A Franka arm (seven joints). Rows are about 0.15 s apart.
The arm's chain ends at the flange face. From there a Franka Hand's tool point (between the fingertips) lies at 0.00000 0.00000 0.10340 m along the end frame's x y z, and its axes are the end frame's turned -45 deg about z.
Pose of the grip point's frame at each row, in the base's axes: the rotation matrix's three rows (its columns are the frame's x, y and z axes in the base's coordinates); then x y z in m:
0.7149, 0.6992, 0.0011; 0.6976, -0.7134, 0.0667; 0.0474, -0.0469, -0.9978; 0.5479, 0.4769, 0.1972
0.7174, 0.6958, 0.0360; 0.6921, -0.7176, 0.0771; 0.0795, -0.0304, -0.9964; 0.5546, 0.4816, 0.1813
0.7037, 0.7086, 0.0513; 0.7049, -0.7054, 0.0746; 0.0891, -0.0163, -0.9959; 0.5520, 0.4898, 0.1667
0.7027, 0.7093, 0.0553; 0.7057, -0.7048, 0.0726; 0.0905, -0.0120, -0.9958; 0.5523, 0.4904, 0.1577
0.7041, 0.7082, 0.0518; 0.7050, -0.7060, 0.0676; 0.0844, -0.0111, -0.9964; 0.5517, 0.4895, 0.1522
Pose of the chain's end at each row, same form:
0.9999, -0.0111, 0.0011; -0.0112, -0.9977, 0.0667; 0.0004, -0.0667, -0.9978; 0.5478, 0.4700, 0.3004
0.9993, -0.0153, 0.0360; -0.0180, -0.9968, 0.0771; 0.0347, -0.0777, -0.9964; 0.5509, 0.4736, 0.2843
0.9986, 0.0035, 0.0513; -0.0004, -0.9972, 0.0746; 0.0515, -0.0745, -0.9959; 0.5467, 0.4821, 0.2697
0.9984, 0.0047, 0.0553; 0.0006, -0.9974, 0.0726; 0.0555, -0.0725, -0.9958; 0.5466, 0.4829, 0.2607
0.9986, 0.0029, 0.0518; -0.0007, -0.9977, 0.0676; 0.0518, -0.0675, -0.9964; 0.5463, 0.4825, 0.2552

